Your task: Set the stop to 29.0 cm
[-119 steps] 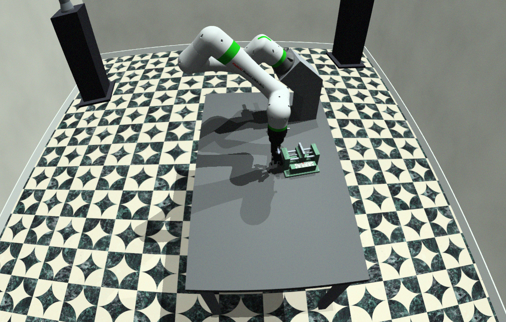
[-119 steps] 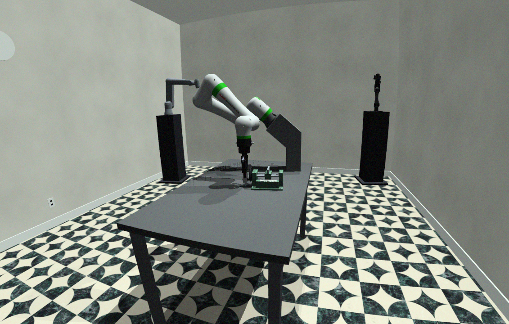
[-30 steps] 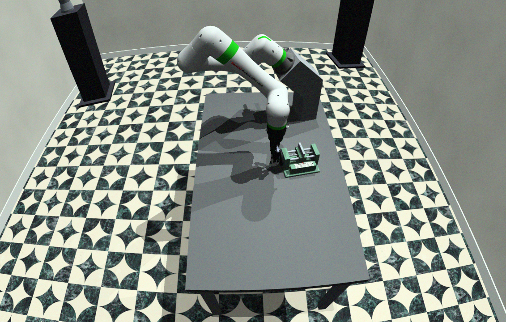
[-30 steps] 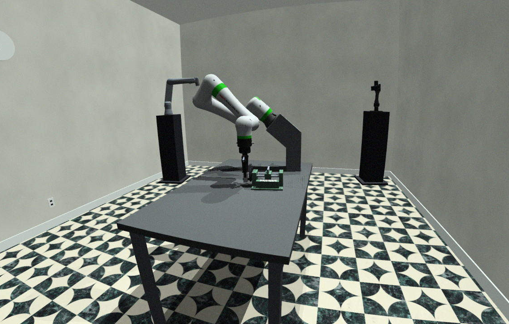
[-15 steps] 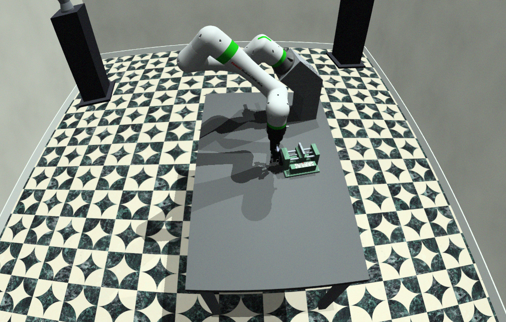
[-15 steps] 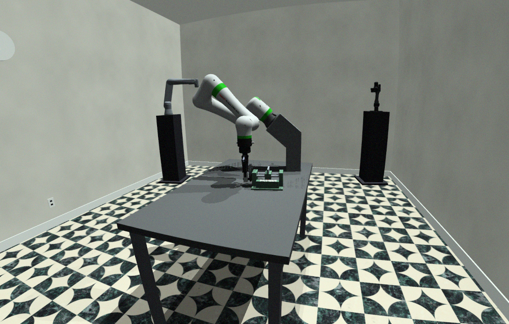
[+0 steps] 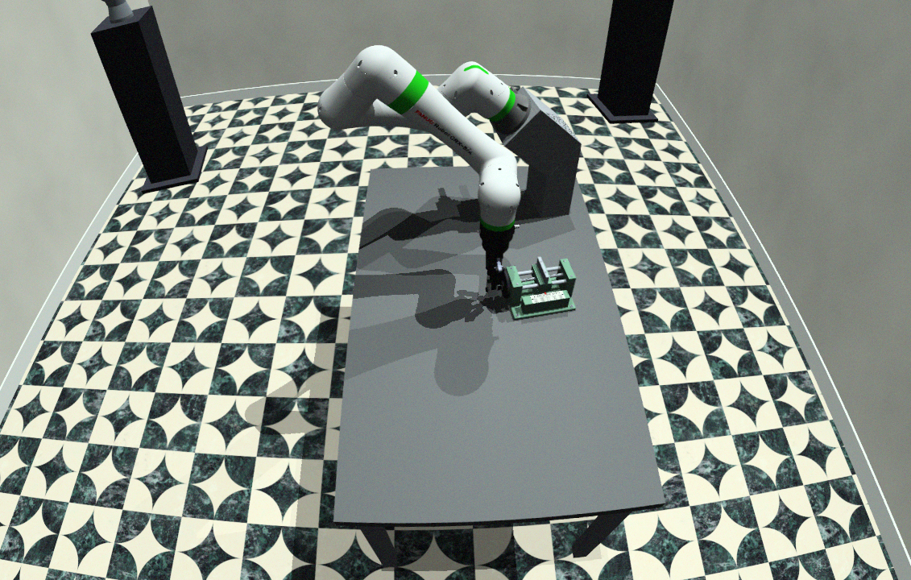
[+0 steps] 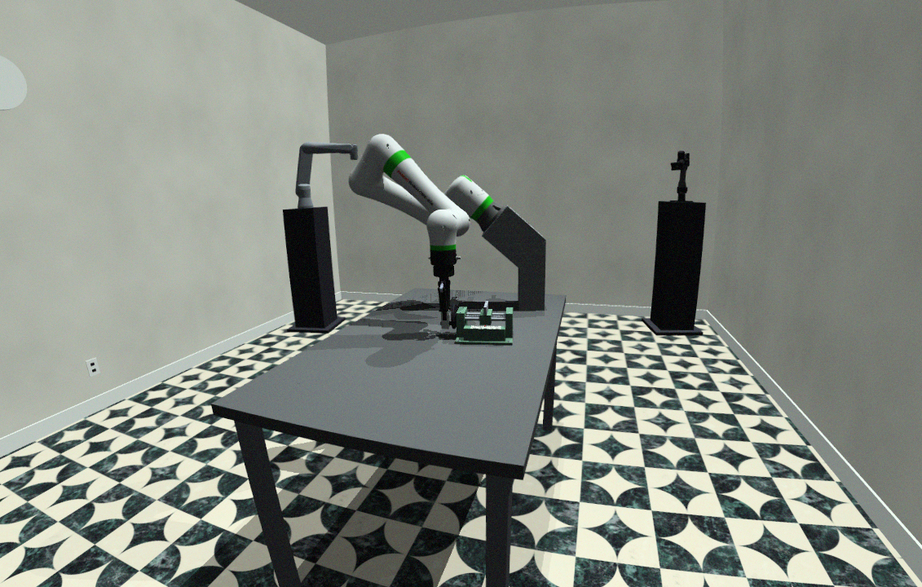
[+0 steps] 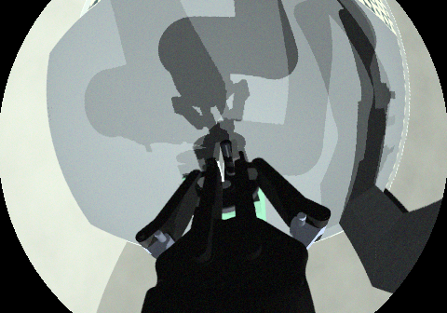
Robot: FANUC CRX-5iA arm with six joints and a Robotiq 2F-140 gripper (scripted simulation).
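Right now the green stop fixture is 150 mm to the left of my hand, 30 mm ahead of it and 30 mm above it. From my hand the other things lie so: black handwheel: 20 mm to the left, 10 mm below.
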